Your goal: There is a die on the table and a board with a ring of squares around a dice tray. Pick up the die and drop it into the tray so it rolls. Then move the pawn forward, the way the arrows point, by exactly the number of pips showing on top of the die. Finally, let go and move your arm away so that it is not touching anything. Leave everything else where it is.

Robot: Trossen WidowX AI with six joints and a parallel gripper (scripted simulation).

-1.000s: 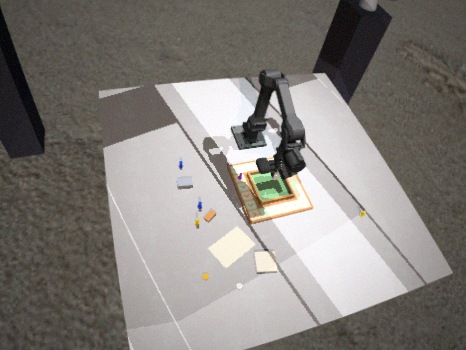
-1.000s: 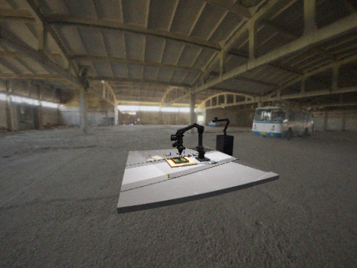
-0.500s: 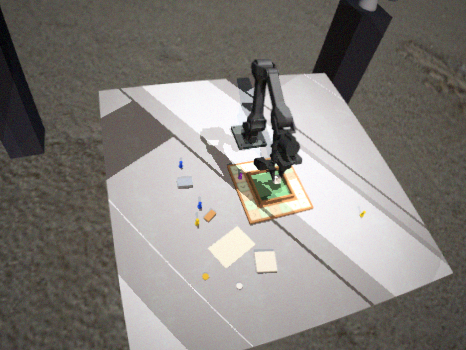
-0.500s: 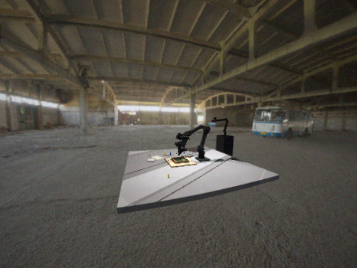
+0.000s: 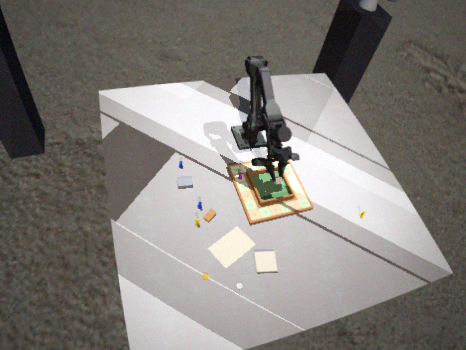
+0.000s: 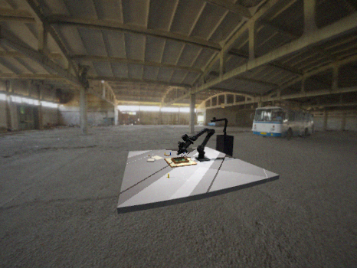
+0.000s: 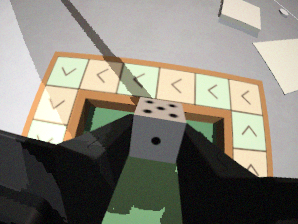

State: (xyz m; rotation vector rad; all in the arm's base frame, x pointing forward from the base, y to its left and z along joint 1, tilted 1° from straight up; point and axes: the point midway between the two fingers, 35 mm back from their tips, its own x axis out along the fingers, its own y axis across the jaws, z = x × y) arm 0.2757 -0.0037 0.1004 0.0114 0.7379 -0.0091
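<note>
The die is right at my gripper tip. The rest, counted from my gripper tip: green dice tray (90 mm below, 30 mm behind); then purple pawn (110 mm to the right, 100 mm behind, 70 mm below); then orange block (280 mm to the right, 90 mm below, 40 mm ahead).
</note>
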